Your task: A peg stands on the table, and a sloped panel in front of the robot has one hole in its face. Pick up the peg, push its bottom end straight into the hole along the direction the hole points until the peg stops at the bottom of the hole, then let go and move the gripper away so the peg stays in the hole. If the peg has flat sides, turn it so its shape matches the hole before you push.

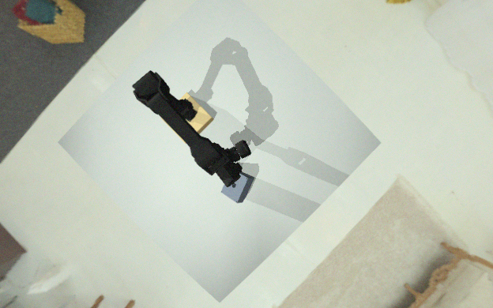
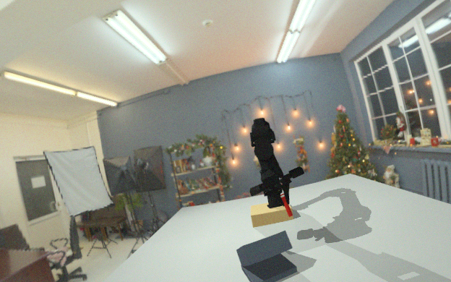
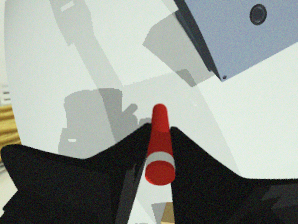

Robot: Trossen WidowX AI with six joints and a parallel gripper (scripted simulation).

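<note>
My gripper tip is 11 cm to the left of the grey-blue sloped panel, 9 cm short of it and 9 cm above it. Also, from my gripper tip: round red peg (2 cm above).
</note>
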